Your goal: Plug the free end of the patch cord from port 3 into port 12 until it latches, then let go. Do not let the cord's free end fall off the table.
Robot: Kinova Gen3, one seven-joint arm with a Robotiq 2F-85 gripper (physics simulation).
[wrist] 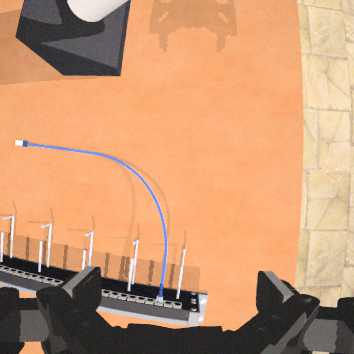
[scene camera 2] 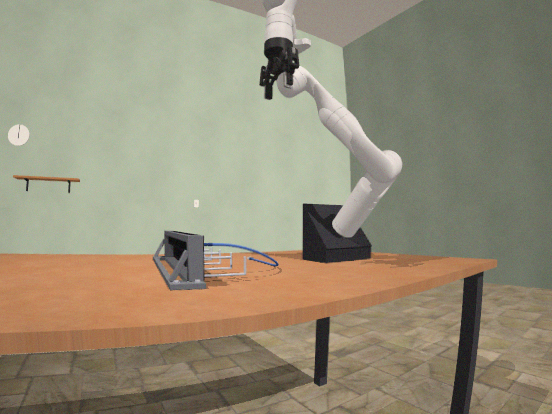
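Note:
The blue patch cord runs in an arc from a port near the right end of the patch panel. Its free end, a clear plug with a blue boot, lies at the far left in the wrist view. In the scene view the cord bows out behind the panel and the plug is too small to make out. The row of ports shows in the wrist view, partly hidden by the left finger; port numbers cannot be read. My gripper is open and empty, high above the table and the panel.
Several thin white cable-guide bars stick out from the panel's port side. The black robot base stands on the table. The table's edge and the stone floor show at the right in the wrist view.

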